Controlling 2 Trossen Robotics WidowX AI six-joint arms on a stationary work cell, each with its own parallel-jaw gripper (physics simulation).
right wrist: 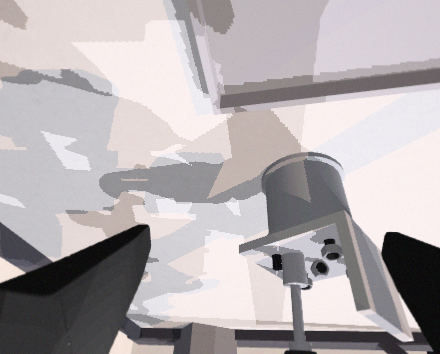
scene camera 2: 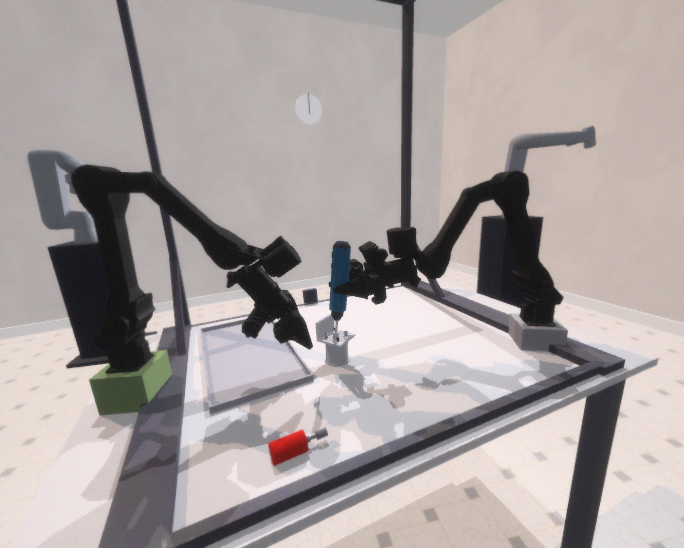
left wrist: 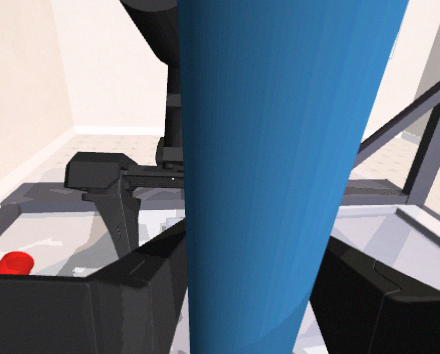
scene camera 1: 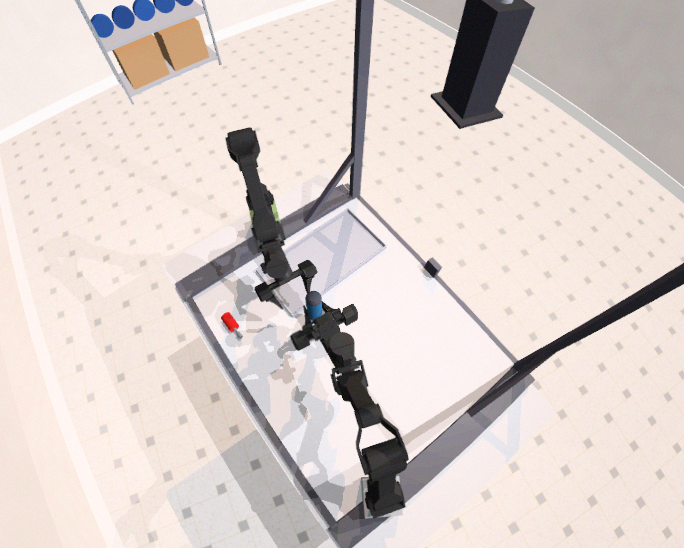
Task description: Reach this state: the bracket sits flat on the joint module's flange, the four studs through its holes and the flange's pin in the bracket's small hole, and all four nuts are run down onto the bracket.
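Seen in the pictures: left gripper, fingertip midpoint: (scene camera 2: 330,287) (left wrist: 245,230); right gripper, fingertip midpoint: (right wrist: 264,239) (scene camera 2: 307,338) (scene camera 1: 295,301); left arm's base, origin of the base link: (scene camera 2: 536,321) (scene camera 1: 382,497); right arm's base, origin of the base link: (scene camera 2: 130,363).
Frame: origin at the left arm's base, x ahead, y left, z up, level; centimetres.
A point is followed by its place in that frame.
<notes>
The grey joint module (scene camera 2: 336,355) {y 17.1, x 50.5, z -3.1 cm} (right wrist: 305,195) {y 16.2, x 53.0, z -2.5 cm} stands upright mid-table. The L-shaped bracket (scene camera 2: 324,329) {y 13.9, x 53.9, z 2.2 cm} (right wrist: 362,270) {y 15.8, x 55.4, z 3.2 cm} lies across its top, one plate pointing up. In the right wrist view, nuts (right wrist: 320,267) {y 14.1, x 51.0, z 1.1 cm} (right wrist: 331,250) {y 15.6, x 53.7, z 1.4 cm} show on the bracket; how far down they are is unclear. My left gripper (scene camera 1: 314,320) (scene camera 2: 340,287) {y 16.3, x 51.1, z 14.0 cm} (left wrist: 245,230) {y 16.3, x 51.1, z 14.0 cm} is shut on the blue driver (scene camera 1: 314,306) {y 14.9, x 46.6, z 22.4 cm} (scene camera 2: 340,274) {y 17.2, x 48.5, z 17.5 cm} (left wrist: 275,150) {y 14.5, x 46.8, z 19.1 cm} (right wrist: 297,310) {y 16.0, x 50.6, z 3.9 cm}, nearly upright, its socket (right wrist: 294,268) {y 16.3, x 51.2, z 1.7 cm} at the bracket's flat plate, hiding what is under it. My right gripper (right wrist: 264,239) {y 21.7, x 56.1, z 3.5 cm} is open and empty, just beside the bracket. The pin cannot be made out.
A red-handled tool (scene camera 1: 230,322) {y 43.5, x 52.5, z -2.6 cm} (scene camera 2: 288,446) {y 45.3, x 52.8, z -3.0 cm} (left wrist: 17,263) {y 44.0, x 54.7, z -2.9 cm} lies near the table edge closest to scene camera 2. A shallow tray (scene camera 1: 367,228) {y -3.9, x 87.5, z -4.7 cm} (scene camera 2: 262,393) {y 30.5, x 64.0, z -5.1 cm} (right wrist: 325,87) {y 18.9, x 58.6, z -5.2 cm} lies beside the module, under the right arm. A small black cube (scene camera 1: 432,267) {y -24.2, x 68.1, z -1.2 cm} (scene camera 2: 310,295) {y -23.8, x 68.5, z -2.4 cm} stands at the far edge.
</notes>
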